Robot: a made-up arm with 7 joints. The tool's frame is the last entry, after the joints.
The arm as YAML. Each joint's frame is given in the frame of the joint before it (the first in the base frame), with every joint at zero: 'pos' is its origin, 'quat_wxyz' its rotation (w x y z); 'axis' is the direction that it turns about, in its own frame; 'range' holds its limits. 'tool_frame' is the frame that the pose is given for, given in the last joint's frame.
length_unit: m
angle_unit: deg
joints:
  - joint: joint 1
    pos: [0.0, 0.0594, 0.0]
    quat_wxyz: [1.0, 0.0, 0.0, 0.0]
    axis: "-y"
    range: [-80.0, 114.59]
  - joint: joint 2
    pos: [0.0, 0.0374, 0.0]
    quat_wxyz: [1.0, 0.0, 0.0, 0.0]
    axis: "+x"
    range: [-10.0, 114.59]
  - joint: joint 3
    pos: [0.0, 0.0, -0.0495]
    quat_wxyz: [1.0, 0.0, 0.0, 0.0]
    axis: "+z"
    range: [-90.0, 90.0]
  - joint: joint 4
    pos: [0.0, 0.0, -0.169]
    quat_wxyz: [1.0, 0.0, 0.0, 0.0]
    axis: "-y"
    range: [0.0, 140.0]
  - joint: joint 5
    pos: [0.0, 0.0, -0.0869]
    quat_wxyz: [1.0, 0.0, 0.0, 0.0]
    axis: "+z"
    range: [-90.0, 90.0]
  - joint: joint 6
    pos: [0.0, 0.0, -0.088]
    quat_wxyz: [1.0, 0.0, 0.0, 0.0]
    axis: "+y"
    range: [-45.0, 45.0]
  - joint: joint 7
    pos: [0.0, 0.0, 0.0]
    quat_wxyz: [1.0, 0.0, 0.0, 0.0]
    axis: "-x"
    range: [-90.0, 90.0]
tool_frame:
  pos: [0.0, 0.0, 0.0]
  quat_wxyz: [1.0, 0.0, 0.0, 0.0]
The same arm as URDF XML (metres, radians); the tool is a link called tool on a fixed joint. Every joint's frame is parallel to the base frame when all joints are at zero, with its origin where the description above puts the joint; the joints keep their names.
<robot name="arm">
<link name="base_link"/>
<link name="link1"/>
<link name="link2"/>
<link name="link3"/>
<link name="link4"/>
<link name="link5"/>
<link name="link6"/>
<link name="link7"/>
<link name="tool"/>
<joint name="joint 1" type="revolute"><parent link="base_link"/><child link="link1"/><origin xyz="0.0000 0.0594 0.0000"/><axis xyz="0 -1 0"/><limit lower="-1.3963" upper="2.0000"/></joint>
<joint name="joint 2" type="revolute"><parent link="link1"/><child link="link2"/><origin xyz="0.0000 0.0374 0.0000"/><axis xyz="1 0 0"/><limit lower="-0.1745" upper="2.0000"/></joint>
<joint name="joint 3" type="revolute"><parent link="link2"/><child link="link3"/><origin xyz="0.0000 0.0000 -0.0495"/><axis xyz="0 0 1"/><limit lower="-1.5708" upper="1.5708"/></joint>
<joint name="joint 4" type="revolute"><parent link="link3"/><child link="link4"/><origin xyz="0.0000 0.0000 -0.1690"/><axis xyz="0 -1 0"/><limit lower="0.0000" upper="2.4435"/></joint>
<joint name="joint 5" type="revolute"><parent link="link4"/><child link="link5"/><origin xyz="0.0000 0.0000 -0.0869"/><axis xyz="0 0 1"/><limit lower="-1.5708" upper="1.5708"/></joint>
<joint name="joint 6" type="revolute"><parent link="link5"/><child link="link6"/><origin xyz="0.0000 0.0000 -0.0880"/><axis xyz="0 1 0"/><limit lower="-0.7854" upper="0.7854"/></joint>
<joint name="joint 7" type="revolute"><parent link="link6"/><child link="link7"/><origin xyz="0.0000 0.0000 0.0000"/><axis xyz="-1 0 0"/><limit lower="-1.5708" upper="1.5708"/></joint>
<joint name="tool_fixed" type="fixed"><parent link="link7"/><child link="tool"/><origin xyz="0.0000 0.0000 0.0000"/></joint>
</robot>

